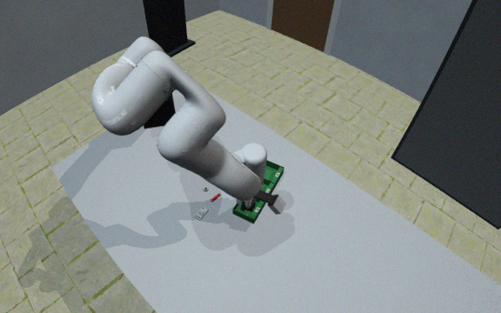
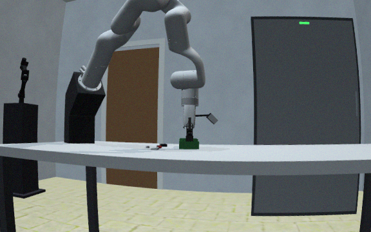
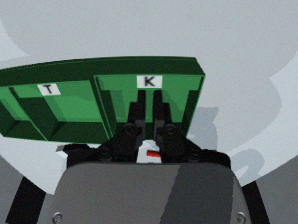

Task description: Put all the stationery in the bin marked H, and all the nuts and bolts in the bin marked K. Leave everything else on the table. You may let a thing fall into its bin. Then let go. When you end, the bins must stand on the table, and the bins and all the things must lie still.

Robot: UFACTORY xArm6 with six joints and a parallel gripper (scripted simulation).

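Now: hand 80 mm to the right of the green three-compartment bin, 20 mm above it and 10 mm past it. The rest, counted from my hand: black nut: 150 mm behind, 50 mm to the left, 30 mm below; red stick: 130 mm behind, 40 mm to the right, 30 mm below; white domino: 130 mm behind, 120 mm to the right, 30 mm below.
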